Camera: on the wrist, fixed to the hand. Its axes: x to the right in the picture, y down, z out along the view.
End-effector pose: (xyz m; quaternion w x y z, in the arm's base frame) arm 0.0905 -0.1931 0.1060 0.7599 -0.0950 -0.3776 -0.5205
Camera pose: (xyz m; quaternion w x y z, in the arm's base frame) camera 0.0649 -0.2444 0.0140 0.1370 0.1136 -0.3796 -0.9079
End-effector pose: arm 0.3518 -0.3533 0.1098 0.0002 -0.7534 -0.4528 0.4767
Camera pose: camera 0.3589 -0.2992 0.2034 0.2567 -0.1750 -0.8686 0.3860
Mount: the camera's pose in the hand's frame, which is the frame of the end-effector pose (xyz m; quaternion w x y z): -0.0294 -0.0675 -0.0795 0.7092 -0.0459 -0.0913 -0.6975
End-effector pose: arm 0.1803 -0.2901 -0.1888 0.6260 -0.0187 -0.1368 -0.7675
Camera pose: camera 0.1328 -0.2685 -0.2837 0.1047 0.0167 0.1320 0.9856
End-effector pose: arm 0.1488 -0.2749 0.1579 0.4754 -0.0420 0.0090 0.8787
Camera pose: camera 0.2264 -0.2669 0.0827 0.9490 0.0223 -0.1067 0.2958
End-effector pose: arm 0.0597 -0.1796 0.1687 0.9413 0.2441 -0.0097 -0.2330
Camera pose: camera 0.0147 -0.1825 0.0702 0.5154 0.1154 0.0881 -0.8446
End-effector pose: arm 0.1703 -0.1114 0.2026 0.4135 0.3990 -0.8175 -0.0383
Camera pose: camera 0.2784 -0.1158 0.2092 0.2102 0.8308 -0.3375 -0.3896
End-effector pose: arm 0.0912 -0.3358 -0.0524 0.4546 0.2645 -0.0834 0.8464
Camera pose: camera 0.1297 -0.2881 -0.1418 0.9173 0.3022 0.0450 0.2552
